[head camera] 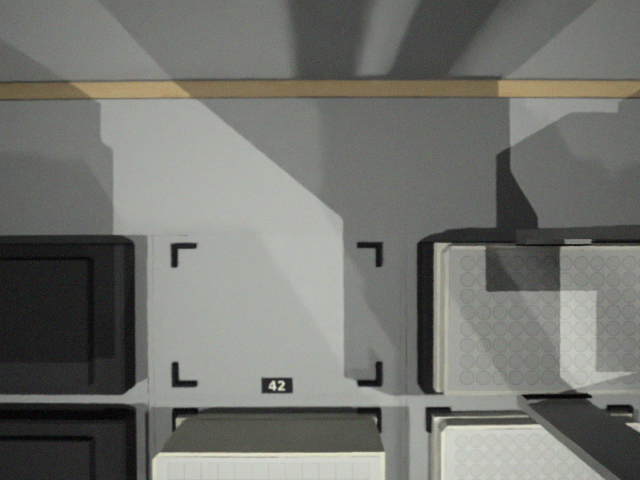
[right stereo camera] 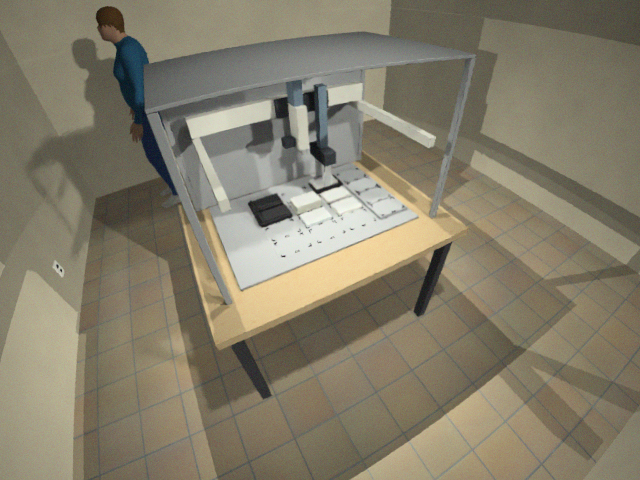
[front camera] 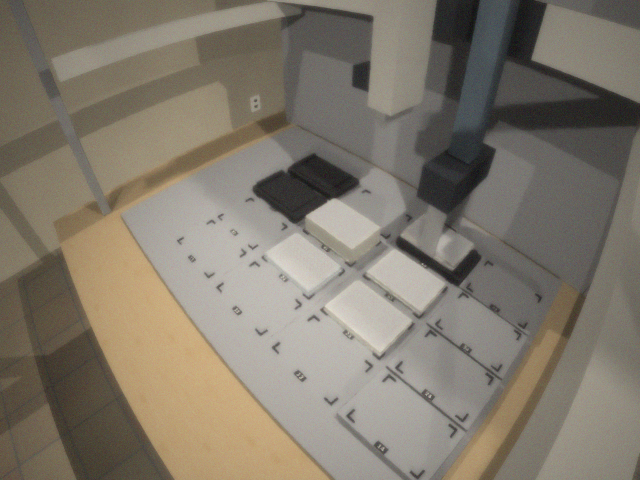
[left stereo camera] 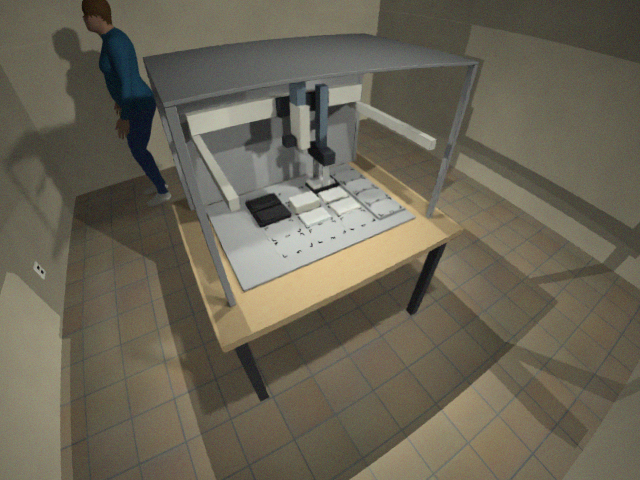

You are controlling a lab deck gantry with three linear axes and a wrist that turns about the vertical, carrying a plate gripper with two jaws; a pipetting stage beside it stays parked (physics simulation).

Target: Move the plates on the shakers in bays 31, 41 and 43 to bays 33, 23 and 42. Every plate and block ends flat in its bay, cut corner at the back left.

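Where they show: gripper, between the fingertips: [head camera: 548,317] [right stereo camera: 323,181] [front camera: 438,239] [left stereo camera: 320,181]; robot's base, origin of its link: [right stereo camera: 282,256] [front camera: 179,241] [left stereo camera: 284,256].
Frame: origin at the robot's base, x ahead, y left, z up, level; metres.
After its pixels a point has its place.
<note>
A white well plate [front camera: 417,233] {z 0.037, x 0.349, y 0.344 m} [head camera: 496,335] {z 0.037, x 0.353, y 0.359 m} sits level at the black shaker [front camera: 456,279] {z 0.017, x 0.465, y 0.319 m} [head camera: 425,320] {z 0.019, x 0.319, y 0.364 m} in bay 43, its cut corner at the back left. My gripper [front camera: 439,240] {z 0.030, x 0.386, y 0.367 m} [head camera: 555,320] {z 0.030, x 0.386, y 0.367 m} [left stereo camera: 322,180] {z 0.030, x 0.386, y 0.367 m} [right stereo camera: 324,180] {z 0.030, x 0.386, y 0.367 m} is down over this plate, with its jaws against the front and back edges, shut on it. The black shakers in bay 41 [front camera: 323,173] {z 0.024, x 0.068, y 0.361 m} [head camera: 56,310] {z 0.024, x 0.102, y 0.372 m} and bay 31 [front camera: 289,195] {z 0.024, x 0.076, y 0.249 m} [head camera: 46,459] {z 0.024, x 0.094, y 0.283 m} carry no plate. Bay 42 [head camera: 276,320] {z 0.000, x 0.228, y 0.360 m} is bare. White plates lie in bay 33 [front camera: 405,279] {z 0.014, x 0.392, y 0.252 m} [head camera: 496,454] {z 0.014, x 0.364, y 0.280 m} and bay 23 [front camera: 369,315] {z 0.014, x 0.396, y 0.148 m}.
A tall white block [front camera: 343,222] {z 0.042, x 0.231, y 0.256 m} [head camera: 273,467] {z 0.042, x 0.231, y 0.291 m} stands in bay 32, between bay 31 and bay 33. Another white plate [front camera: 305,260] {z 0.014, x 0.234, y 0.153 m} lies in front of that block. The parked pipetting stage [front camera: 398,62] [left stereo camera: 300,126] [right stereo camera: 299,126] hangs left of my gripper. A person [left stereo camera: 124,77] [right stereo camera: 129,67] stands behind the table.
</note>
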